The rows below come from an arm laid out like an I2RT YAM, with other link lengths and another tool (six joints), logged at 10 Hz.
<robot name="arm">
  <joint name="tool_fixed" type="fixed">
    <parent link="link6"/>
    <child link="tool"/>
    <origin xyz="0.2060 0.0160 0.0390" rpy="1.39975 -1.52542 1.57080"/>
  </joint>
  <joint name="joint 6" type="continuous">
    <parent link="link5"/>
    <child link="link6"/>
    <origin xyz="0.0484 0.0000 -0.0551" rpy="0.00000 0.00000 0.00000"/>
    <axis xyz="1 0 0"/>
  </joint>
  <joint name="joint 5" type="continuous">
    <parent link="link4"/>
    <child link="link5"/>
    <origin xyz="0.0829 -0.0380 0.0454" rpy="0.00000 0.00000 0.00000"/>
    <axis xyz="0 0 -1"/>
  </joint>
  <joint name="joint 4" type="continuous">
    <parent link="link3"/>
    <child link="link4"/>
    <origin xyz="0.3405 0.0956 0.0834" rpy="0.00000 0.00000 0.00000"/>
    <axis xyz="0 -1 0"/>
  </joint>
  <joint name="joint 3" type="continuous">
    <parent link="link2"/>
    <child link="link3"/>
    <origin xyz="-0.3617 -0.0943 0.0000" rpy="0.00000 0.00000 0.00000"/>
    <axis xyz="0 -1 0"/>
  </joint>
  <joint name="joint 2" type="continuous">
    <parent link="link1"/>
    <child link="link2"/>
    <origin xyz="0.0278 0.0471 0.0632" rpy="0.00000 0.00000 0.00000"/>
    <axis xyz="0 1 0"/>
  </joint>
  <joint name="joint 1" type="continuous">
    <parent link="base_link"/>
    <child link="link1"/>
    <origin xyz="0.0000 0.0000 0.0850" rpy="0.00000 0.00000 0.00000"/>
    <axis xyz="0 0 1"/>
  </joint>
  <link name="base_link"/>
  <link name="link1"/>
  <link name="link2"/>
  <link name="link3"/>
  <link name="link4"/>
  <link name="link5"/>
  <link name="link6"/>
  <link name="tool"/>
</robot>
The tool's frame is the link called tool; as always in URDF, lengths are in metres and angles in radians. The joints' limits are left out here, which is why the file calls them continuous.
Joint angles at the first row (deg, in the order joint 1, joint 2, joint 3, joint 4, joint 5, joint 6):
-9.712, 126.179, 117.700, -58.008, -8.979, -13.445
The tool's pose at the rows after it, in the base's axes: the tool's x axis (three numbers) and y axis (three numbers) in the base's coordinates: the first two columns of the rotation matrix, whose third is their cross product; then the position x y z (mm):
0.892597 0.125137 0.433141 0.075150 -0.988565 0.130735 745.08 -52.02 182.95
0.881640 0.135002 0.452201 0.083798 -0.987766 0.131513 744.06 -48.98 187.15
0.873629 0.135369 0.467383 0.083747 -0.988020 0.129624 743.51 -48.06 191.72
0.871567 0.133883 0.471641 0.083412 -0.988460 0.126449 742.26 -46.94 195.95
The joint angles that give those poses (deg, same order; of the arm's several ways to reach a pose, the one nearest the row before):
-9.712, 125.187, 116.406, -57.028, -8.967, -13.499
-9.682, 123.833, 114.355, -55.210, -9.467, -13.973
-9.753, 122.833, 113.037, -53.979, -9.868, -13.997
-9.754, 122.394, 112.895, -54.051, -10.093, -13.900

